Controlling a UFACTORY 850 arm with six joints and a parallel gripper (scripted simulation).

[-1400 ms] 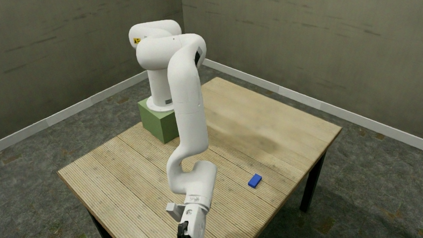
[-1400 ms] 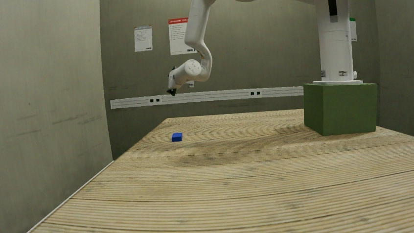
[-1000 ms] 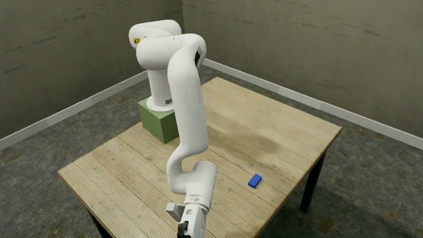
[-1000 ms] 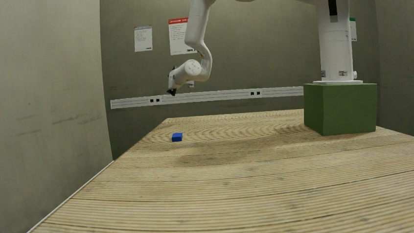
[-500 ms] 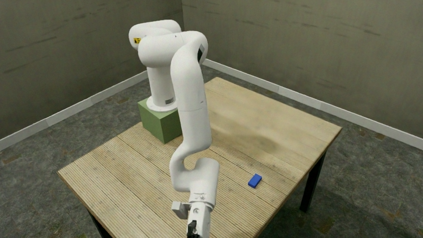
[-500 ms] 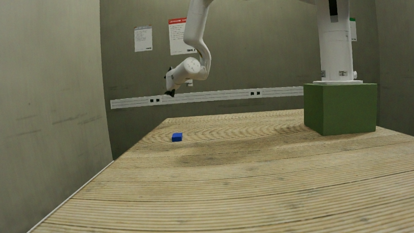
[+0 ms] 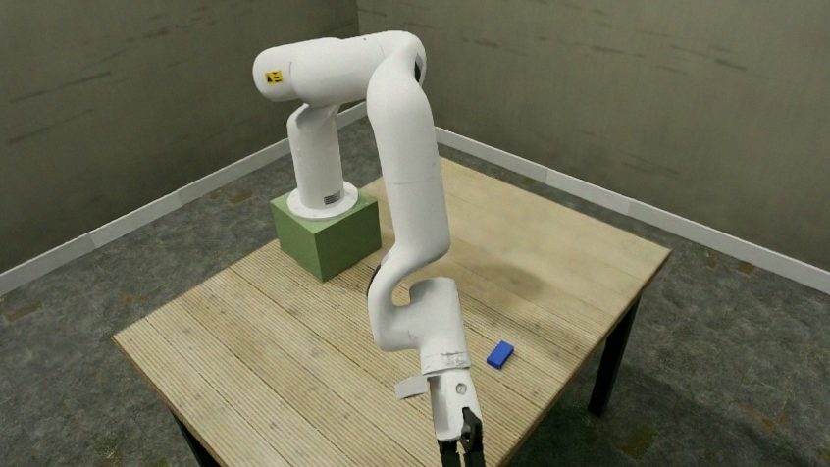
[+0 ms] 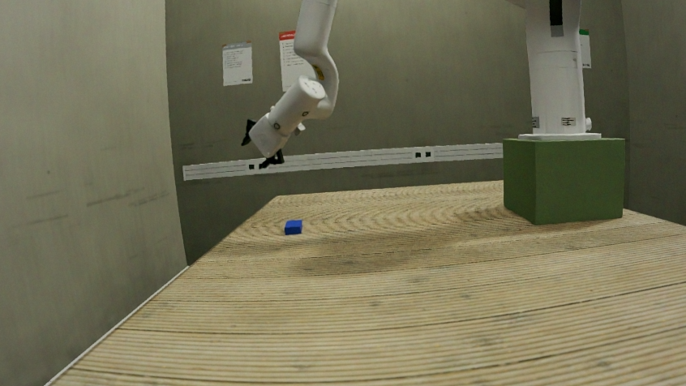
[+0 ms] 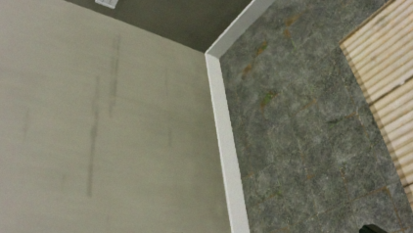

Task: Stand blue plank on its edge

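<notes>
My gripper is now 31 cm to the right of the blue plank, 22 cm past it and 16 cm above it.
</notes>
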